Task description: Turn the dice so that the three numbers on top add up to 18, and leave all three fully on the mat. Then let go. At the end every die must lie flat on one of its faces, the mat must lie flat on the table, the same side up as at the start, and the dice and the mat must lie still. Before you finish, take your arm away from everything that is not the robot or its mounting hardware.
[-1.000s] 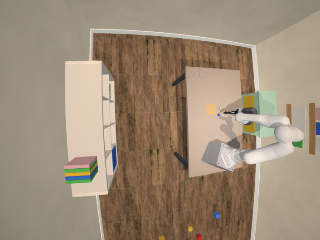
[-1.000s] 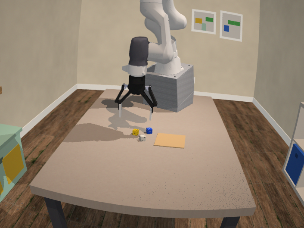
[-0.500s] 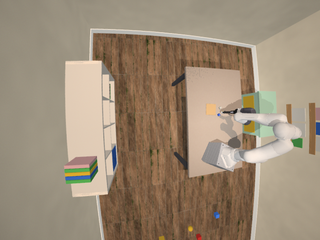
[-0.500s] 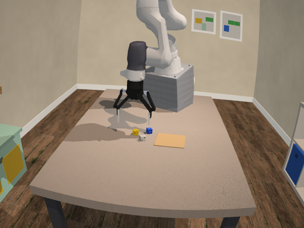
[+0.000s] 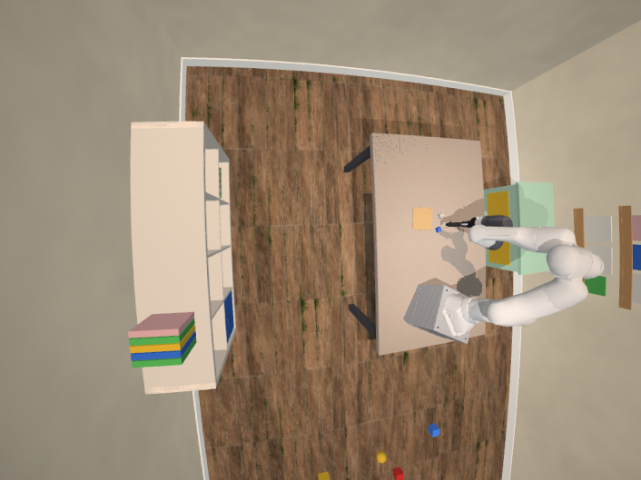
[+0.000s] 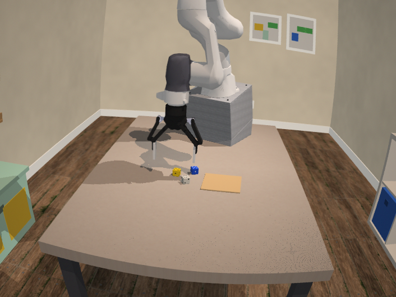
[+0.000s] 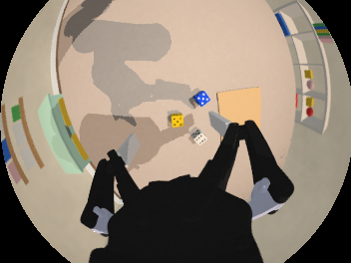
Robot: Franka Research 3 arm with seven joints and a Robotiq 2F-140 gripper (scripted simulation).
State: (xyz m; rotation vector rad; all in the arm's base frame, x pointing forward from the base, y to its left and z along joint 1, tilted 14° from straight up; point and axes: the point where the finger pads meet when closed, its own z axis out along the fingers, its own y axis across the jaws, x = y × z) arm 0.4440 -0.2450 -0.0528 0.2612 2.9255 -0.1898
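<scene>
Right now the yellow die is 6 cm below my hand and 1 cm to the left of it. From my hand the other things lie so: blue die (8 cm to the left, 6 cm below, 2 cm behind); white die (7 cm ahead, 6 cm below, 4 cm to the left); mat (17 cm to the left, 7 cm below, 7 cm ahead).
</scene>
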